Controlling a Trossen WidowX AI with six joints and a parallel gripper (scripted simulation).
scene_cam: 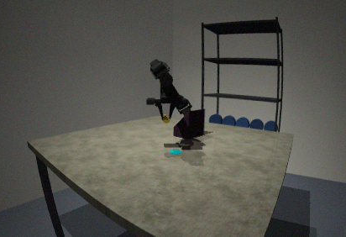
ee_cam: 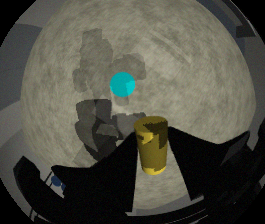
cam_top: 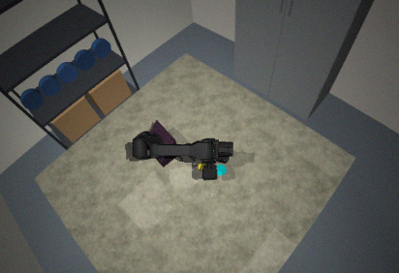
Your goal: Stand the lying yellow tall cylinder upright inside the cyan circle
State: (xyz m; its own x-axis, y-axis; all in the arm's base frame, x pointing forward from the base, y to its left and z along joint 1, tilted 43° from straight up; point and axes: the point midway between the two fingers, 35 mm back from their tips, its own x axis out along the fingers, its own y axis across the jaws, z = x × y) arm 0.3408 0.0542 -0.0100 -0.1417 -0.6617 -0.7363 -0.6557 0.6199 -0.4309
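My gripper tip is now 15 cm above the cyan circle, 6 cm to the right of it and 1 cm short of it. Round my gripper tip: yellow cylinder 2 cm behind, 1 cm to the right.
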